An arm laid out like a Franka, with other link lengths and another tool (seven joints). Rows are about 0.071 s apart.
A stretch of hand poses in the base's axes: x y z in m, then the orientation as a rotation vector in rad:
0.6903, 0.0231, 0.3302, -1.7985, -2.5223, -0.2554
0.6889, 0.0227, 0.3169, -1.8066, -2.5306, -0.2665
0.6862, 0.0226, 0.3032, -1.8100, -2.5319, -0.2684
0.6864, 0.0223, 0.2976, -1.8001, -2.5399, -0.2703
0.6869, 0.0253, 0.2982, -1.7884, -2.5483, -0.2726
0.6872, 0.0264, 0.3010, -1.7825, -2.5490, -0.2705
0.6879, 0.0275, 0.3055, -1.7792, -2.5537, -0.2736
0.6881, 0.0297, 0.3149, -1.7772, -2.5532, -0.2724
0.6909, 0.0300, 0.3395, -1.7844, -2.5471, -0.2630
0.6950, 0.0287, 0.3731, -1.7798, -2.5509, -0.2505
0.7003, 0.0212, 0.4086, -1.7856, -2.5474, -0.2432
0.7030, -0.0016, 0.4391, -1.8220, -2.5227, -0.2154
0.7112, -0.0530, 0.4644, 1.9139, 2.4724, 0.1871
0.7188, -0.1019, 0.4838, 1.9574, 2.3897, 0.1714
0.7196, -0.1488, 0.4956, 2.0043, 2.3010, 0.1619
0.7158, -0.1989, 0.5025, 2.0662, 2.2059, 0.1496
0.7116, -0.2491, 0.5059, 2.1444, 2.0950, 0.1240
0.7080, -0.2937, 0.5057, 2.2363, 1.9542, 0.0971
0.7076, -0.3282, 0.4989, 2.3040, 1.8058, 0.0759
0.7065, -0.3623, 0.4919, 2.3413, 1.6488, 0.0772
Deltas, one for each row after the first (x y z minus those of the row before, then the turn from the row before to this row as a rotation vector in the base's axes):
-0.0014, -0.0004, -0.0133, -0.0018, -0.0137, -0.0023
-0.0027, -0.0001, -0.0137, -0.0009, -0.0031, -0.0016
0.0002, -0.0003, -0.0056, 0.0001, -0.0020, 0.0080
0.0005, 0.0030, 0.0006, 0.0006, -0.0018, 0.0091
0.0003, 0.0011, 0.0028, 0.0006, 0.0029, 0.0036
0.0007, 0.0011, 0.0045, 0.0001, -0.0032, 0.0032
0.0002, 0.0022, 0.0094, 0.0003, 0.0017, 0.0010
0.0028, 0.0003, 0.0246, -0.0037, 0.0052, -0.0058
0.0041, -0.0013, 0.0336, -0.0064, 0.0048, 0.0039
0.0053, -0.0075, 0.0355, -0.0036, 0.0031, -0.0043
0.0027, -0.0228, 0.0305, -0.0130, 0.0131, -0.0278
0.0082, -0.0514, 0.0253, -0.0315, -0.0106, -0.0682
0.0076, -0.0489, 0.0194, -0.0281, -0.0226, -0.0572
0.0008, -0.0469, 0.0118, -0.0245, -0.0246, -0.0626
-0.0038, -0.0501, 0.0069, -0.0199, -0.0169, -0.0737
-0.0042, -0.0502, 0.0034, -0.0226, -0.0081, -0.0903
-0.0036, -0.0446, -0.0002, -0.0241, -0.0106, -0.1127
-0.0004, -0.0345, -0.0068, -0.0328, -0.0230, -0.1083
-0.0011, -0.0341, -0.0070, -0.0403, -0.0480, -0.1022

